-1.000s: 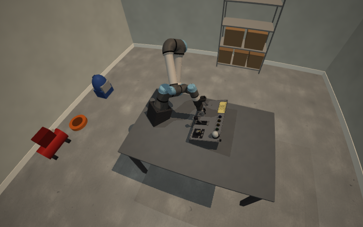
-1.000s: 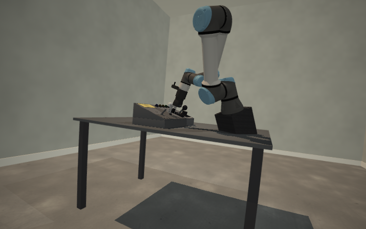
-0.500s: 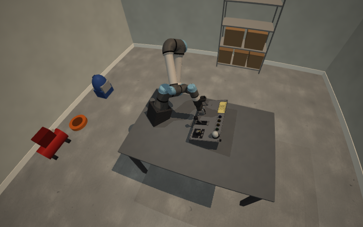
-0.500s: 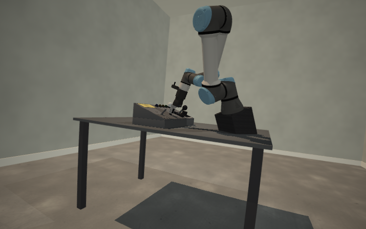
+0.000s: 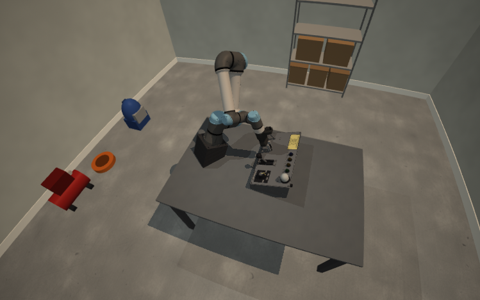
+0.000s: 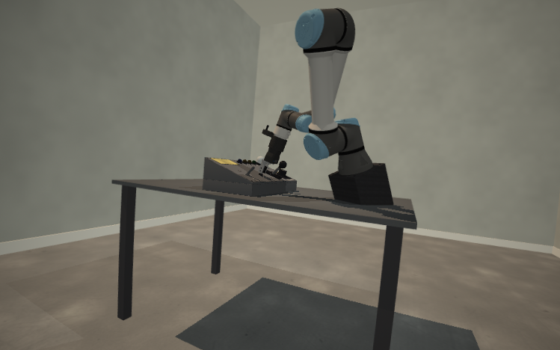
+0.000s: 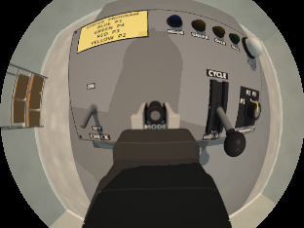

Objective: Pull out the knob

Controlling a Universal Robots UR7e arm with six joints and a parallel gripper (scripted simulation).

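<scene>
My gripper is now 10 mm above the mode knob. The rest, counted from my hand: black ball lever 10 mm behind, 120 mm to the right; then grey sloped console 40 mm ahead, 60 mm to the right, 30 mm below; then rotary switch 30 mm ahead, 230 mm to the right, 10 mm below.
</scene>
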